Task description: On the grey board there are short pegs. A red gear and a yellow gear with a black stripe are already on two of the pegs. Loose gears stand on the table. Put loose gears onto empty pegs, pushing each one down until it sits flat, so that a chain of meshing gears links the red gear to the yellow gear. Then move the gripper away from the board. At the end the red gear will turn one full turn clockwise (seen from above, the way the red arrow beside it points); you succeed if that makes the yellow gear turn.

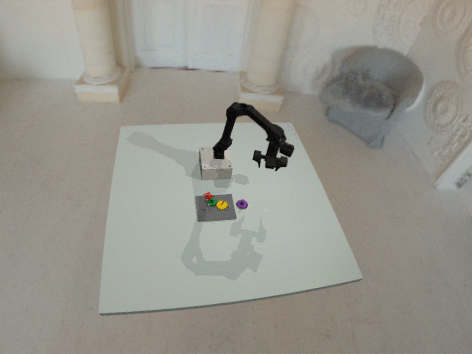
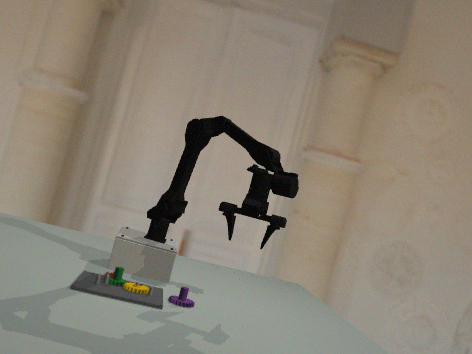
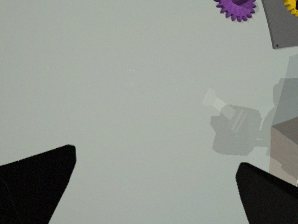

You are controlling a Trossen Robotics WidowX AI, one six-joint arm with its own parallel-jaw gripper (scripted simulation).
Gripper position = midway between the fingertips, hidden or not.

Note:
The gripper [image 2: 245, 244] is open, with nothing in its grasp.
The gripper also shows in image 3 [image 3: 159, 165].

